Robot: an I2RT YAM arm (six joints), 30 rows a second.
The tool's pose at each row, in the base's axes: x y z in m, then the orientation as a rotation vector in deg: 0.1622, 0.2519, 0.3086, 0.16, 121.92, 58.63; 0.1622, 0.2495, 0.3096, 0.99, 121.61, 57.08; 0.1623, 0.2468, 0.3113, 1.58, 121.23, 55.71; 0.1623, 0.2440, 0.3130, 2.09, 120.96, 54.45; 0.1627, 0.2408, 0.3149, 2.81, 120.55, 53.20; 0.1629, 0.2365, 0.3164, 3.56, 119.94, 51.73; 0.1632, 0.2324, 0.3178, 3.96, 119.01, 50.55; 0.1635, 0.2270, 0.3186, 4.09, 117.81, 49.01; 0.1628, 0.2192, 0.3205, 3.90, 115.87, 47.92
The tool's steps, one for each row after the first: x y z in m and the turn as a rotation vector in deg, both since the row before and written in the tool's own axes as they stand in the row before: -0.0014, -0.0010, -0.0020, 1.17, -0.95, -0.21; -0.0020, -0.0008, -0.0024, 0.96, -0.88, -0.30; -0.0020, -0.0009, -0.0024, 0.90, -0.72, -0.27; -0.0026, -0.0012, -0.0025, 0.93, -0.90, -0.16; -0.0026, -0.0022, -0.0030, 1.03, -1.14, -0.28; -0.0025, -0.0022, -0.0027, 0.63, -1.25, -0.45; -0.0026, -0.0036, -0.0031, 0.70, -1.51, -0.85; -0.0037, -0.0046, -0.0055, 0.08, -1.98, -1.02
